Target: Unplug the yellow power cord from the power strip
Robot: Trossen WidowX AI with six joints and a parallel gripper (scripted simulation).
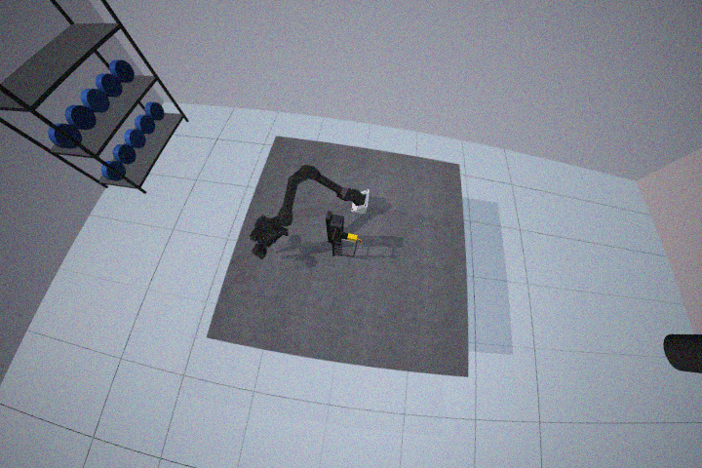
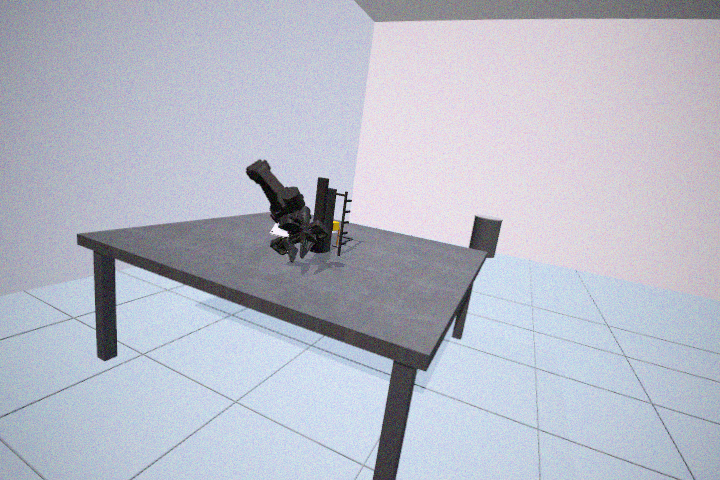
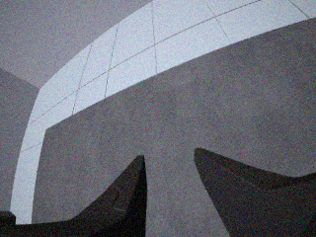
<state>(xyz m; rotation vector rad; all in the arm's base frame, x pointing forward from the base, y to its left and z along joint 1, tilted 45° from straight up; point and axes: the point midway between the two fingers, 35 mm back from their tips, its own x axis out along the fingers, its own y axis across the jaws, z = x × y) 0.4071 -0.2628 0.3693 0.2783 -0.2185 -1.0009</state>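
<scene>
The yellow plug is 450 mm to the left of my gripper tip, 170 mm behind it and 30 mm above it.
</scene>
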